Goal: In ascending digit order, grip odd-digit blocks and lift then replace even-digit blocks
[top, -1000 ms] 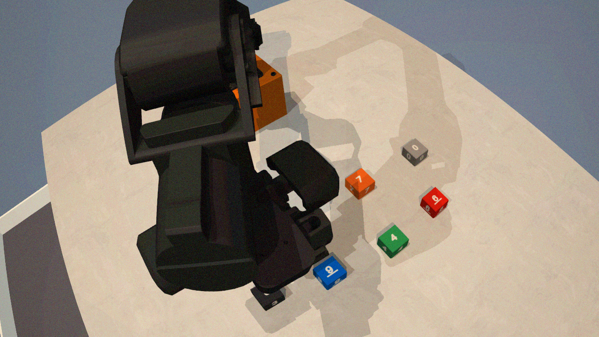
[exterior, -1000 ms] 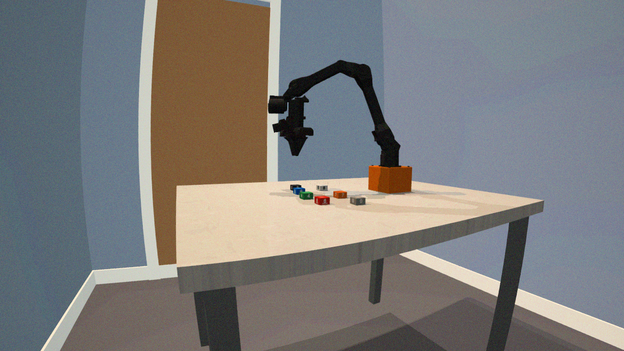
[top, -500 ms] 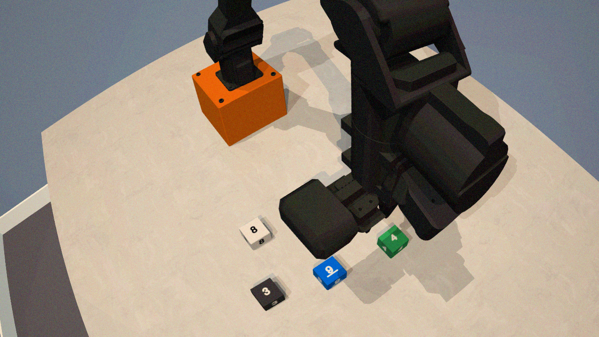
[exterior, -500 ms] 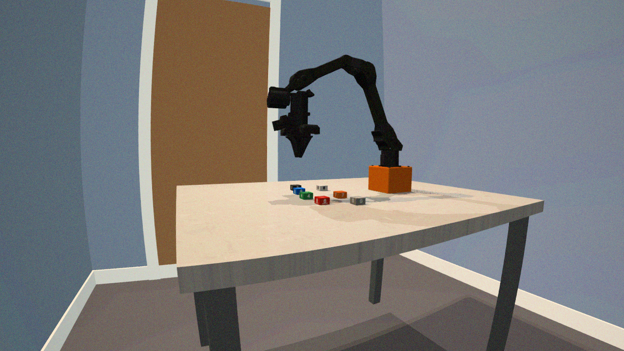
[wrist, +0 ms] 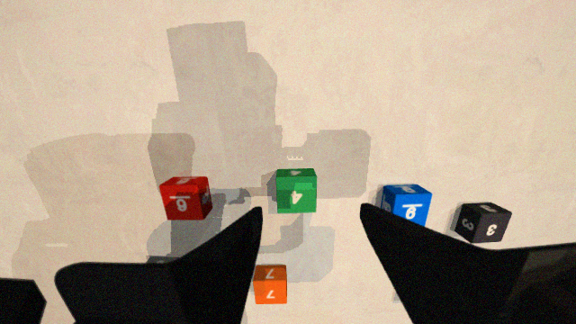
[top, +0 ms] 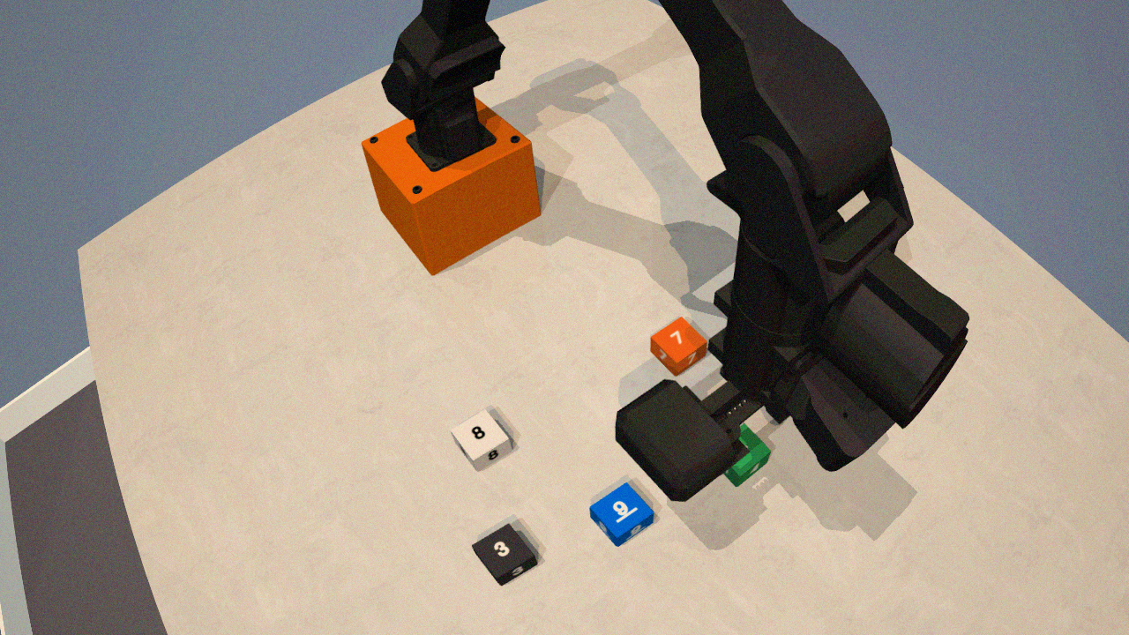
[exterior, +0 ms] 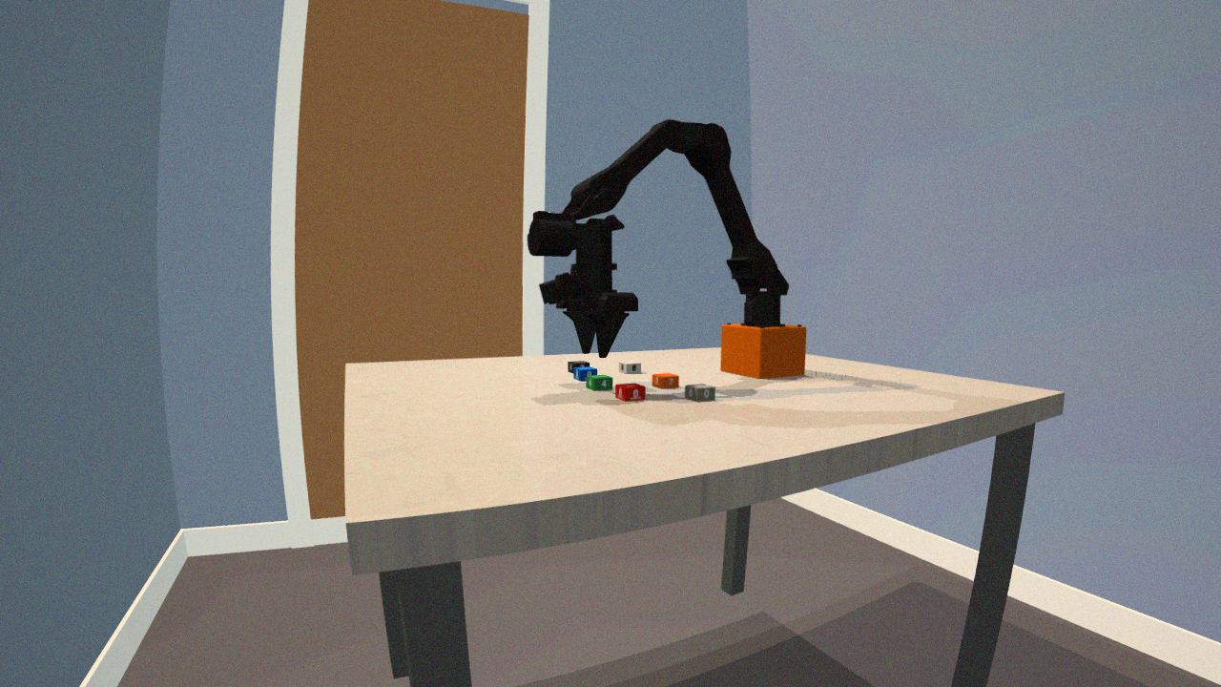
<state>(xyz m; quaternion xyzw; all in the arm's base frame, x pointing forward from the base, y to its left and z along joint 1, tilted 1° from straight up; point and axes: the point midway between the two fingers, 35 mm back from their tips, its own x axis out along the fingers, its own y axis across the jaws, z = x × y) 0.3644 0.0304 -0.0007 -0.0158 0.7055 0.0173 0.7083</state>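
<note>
Right now the green block is 1 cm behind my gripper tip, 1 cm to the left of it and 4 cm below it. From my gripper tip the other things lie so: blue 9 block (2 cm behind, 9 cm to the right, 4 cm below); then red block (2 cm behind, 10 cm to the left, 4 cm below); then orange 7 block (11 cm behind, 3 cm to the left, 4 cm below).
</note>
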